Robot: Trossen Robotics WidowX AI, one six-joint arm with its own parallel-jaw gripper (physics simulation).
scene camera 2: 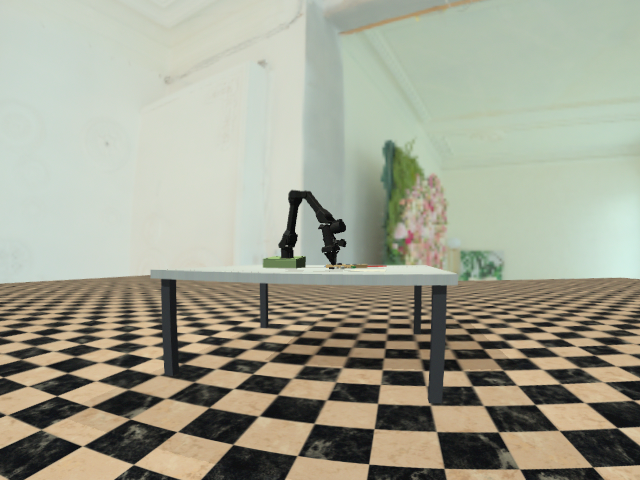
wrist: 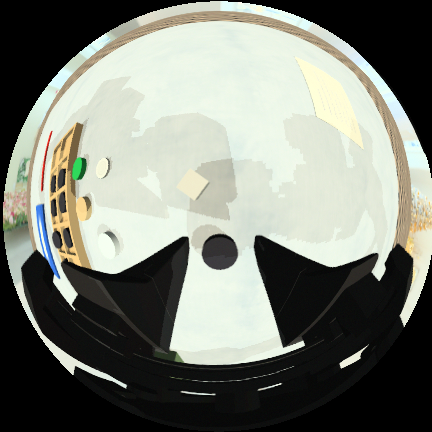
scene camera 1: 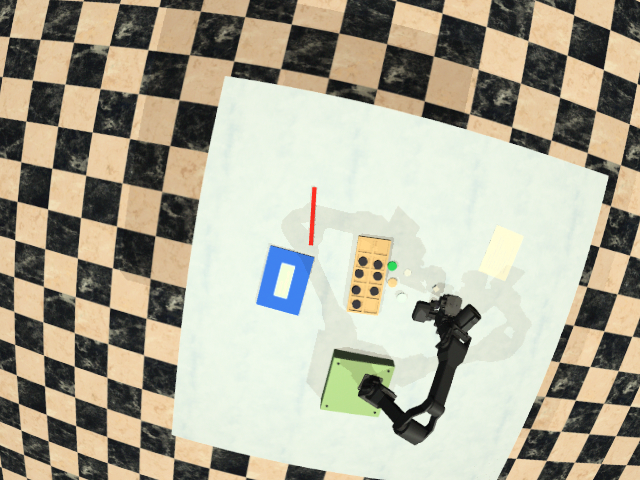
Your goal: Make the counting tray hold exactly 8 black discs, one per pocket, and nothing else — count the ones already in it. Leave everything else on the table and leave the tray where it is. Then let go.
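Note:
The wooden counting tray [scene camera 1: 382,245] [wrist: 74,145] has two columns of pockets. In scene camera 1, several black discs sit in it, one per pocket; both far-end pockets and the near right pocket are empty. A loose black disc [wrist: 220,251] lies flat on the table right of the tray; the arm hides it in scene camera 1. My gripper [scene camera 2: 332,262] [wrist: 221,241] is open and low over the table. In the wrist view the disc shows between the two fingertips, with a gap on each side; nothing is gripped. The fingertips are hidden from above.
Beside the tray lie a green disc [scene camera 1: 392,265] [wrist: 79,169], a tan disc [scene camera 1: 392,282] [wrist: 84,208] and two whitish discs [wrist: 103,168] [wrist: 108,244]. A cream block [wrist: 192,184] lies beyond the loose disc. Elsewhere are a blue frame [scene camera 1: 270,279], a red stick [scene camera 1: 312,215] and paper [scene camera 1: 501,253].

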